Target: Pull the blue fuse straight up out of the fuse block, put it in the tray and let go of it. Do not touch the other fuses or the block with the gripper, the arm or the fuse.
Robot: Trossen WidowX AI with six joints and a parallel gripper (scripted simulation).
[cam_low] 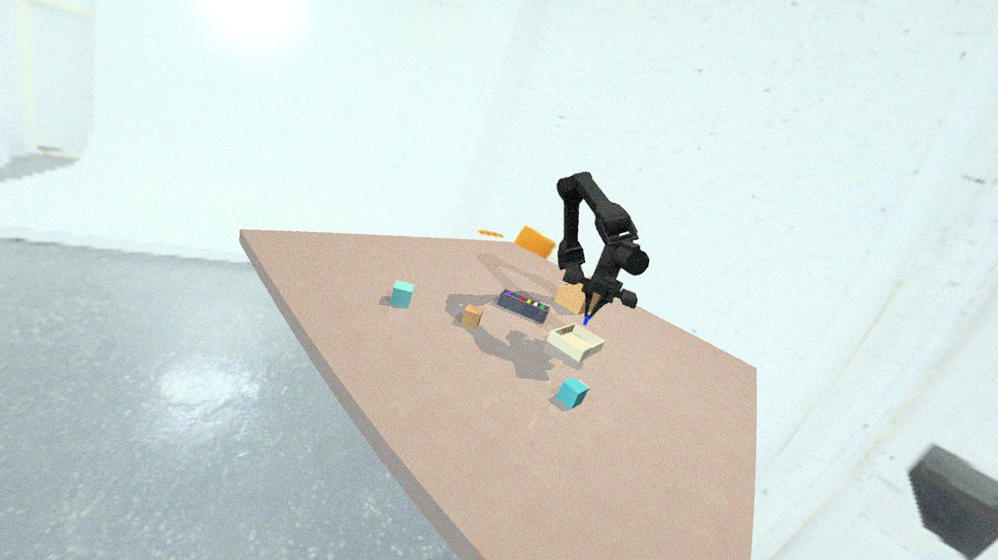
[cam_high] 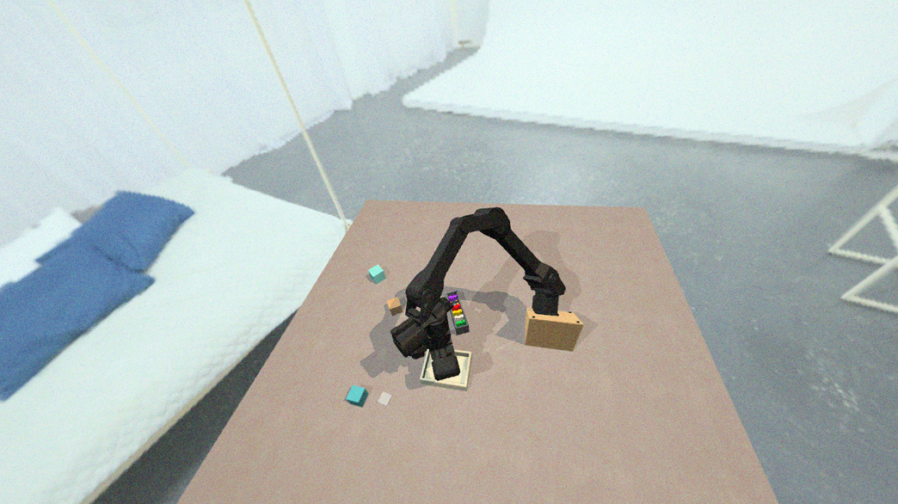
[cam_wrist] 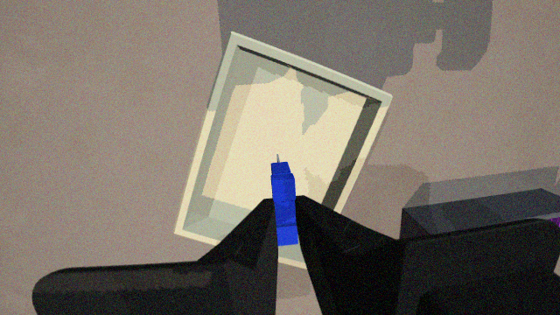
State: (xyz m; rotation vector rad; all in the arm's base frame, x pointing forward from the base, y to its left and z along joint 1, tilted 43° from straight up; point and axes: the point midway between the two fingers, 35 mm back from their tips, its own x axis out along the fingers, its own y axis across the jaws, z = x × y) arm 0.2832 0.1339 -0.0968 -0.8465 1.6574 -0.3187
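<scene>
Right now my gripper tip is 1 cm above the blue fuse. Round my gripper tip: beige tray 8 cm below; then green fuse 14 cm to the right, 6 cm below, 3 cm behind; then white fuse 16 cm to the right, 6 cm below, 2 cm behind.
</scene>
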